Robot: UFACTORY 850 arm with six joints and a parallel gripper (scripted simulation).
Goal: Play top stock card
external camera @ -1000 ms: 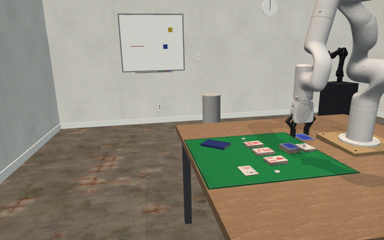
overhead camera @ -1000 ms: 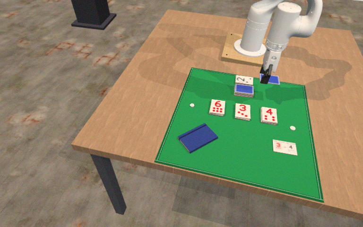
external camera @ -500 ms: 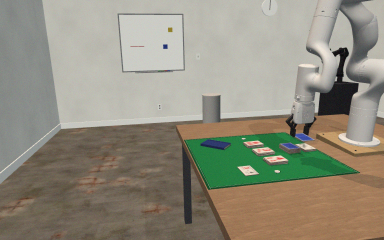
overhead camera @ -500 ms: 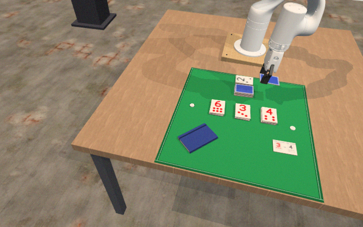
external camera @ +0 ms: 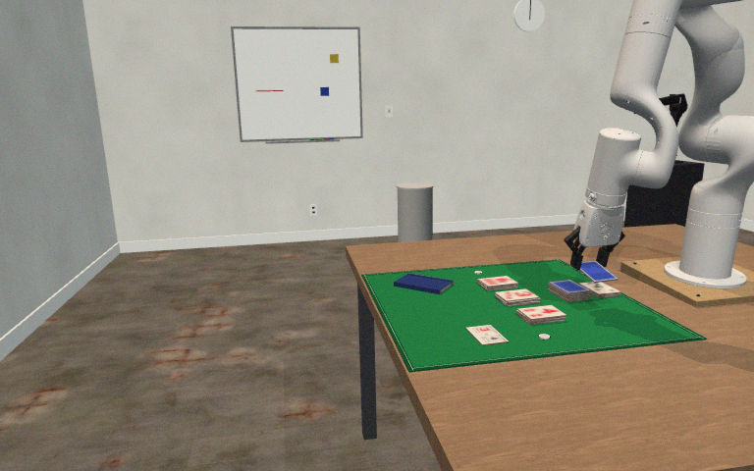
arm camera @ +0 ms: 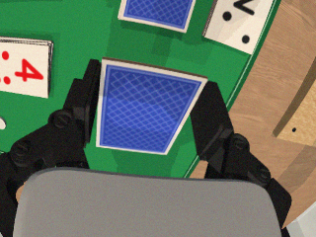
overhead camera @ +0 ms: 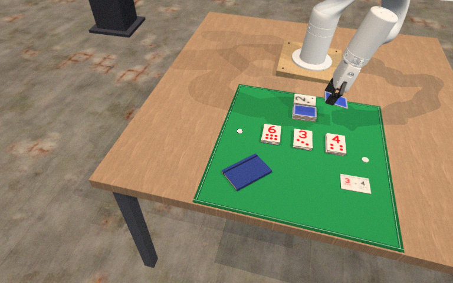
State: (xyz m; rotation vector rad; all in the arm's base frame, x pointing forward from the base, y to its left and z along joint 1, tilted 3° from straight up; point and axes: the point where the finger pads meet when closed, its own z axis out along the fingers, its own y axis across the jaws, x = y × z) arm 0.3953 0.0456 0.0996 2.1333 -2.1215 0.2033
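Now: the black 5 card 2 cm to the left of my hand and 2 cm below it. From my hand the other things lie so: green card cloth: 18 cm ahead, 8 cm to the right, 13 cm below; small reference card: 31 cm ahead, 9 cm to the left, 11 cm below; black 2: 9 cm behind, 7 cm to the right, 10 cm below.
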